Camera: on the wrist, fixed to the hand. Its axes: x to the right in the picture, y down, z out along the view.
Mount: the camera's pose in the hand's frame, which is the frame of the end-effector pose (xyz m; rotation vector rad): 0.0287 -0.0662 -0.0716 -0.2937 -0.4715 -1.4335
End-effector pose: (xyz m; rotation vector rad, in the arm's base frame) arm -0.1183 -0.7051 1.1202 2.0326 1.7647 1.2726
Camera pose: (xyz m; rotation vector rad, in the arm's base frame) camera -0.2171 -0.6890 1.1380 0.4403 1.8726 0.4411
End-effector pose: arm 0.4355 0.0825 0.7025 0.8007 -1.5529 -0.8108
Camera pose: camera 0.5070 0.0184 0.6691 1.5600 -0.9820 -2.3160
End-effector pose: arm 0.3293 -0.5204 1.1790 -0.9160 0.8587 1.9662
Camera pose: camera 0.3945 -0.5373 1.1028 -0.7822 -0.3795 0.9061
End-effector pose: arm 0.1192 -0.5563 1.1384 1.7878 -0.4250 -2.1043
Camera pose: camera 0.1812 -0.5101 1.0724 -0.9773 -0.9599 2.1179
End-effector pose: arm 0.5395 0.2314 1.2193 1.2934 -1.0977 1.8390
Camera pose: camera 0.5561 0.3261 1.2522 1.6548 -0.3197 0.3125
